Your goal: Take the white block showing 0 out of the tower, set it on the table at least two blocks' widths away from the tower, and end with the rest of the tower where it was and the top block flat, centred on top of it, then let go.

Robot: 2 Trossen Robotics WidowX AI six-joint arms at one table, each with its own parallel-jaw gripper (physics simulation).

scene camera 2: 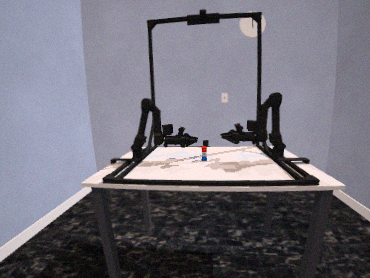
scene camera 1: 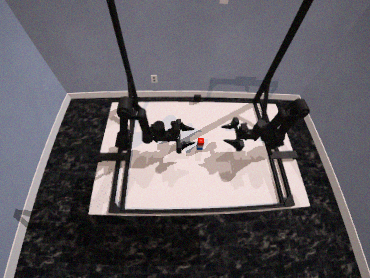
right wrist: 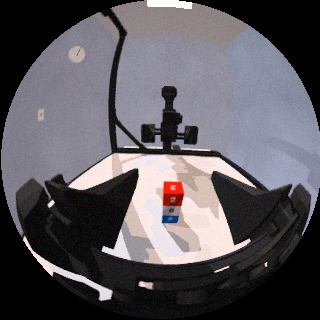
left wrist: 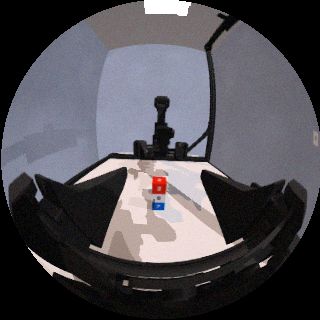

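A tower of three blocks stands upright near the middle of the table. The red block is on top, the white block showing 0 is in the middle, and the blue block is at the bottom. My left gripper is open and empty, to the right of the tower in scene camera 1. My right gripper is open and empty, close on the tower's left. Neither touches the tower.
The white table has a black frame along its edges, with uprights rising at the back corners. Arm shadows fall across the table top around the tower.
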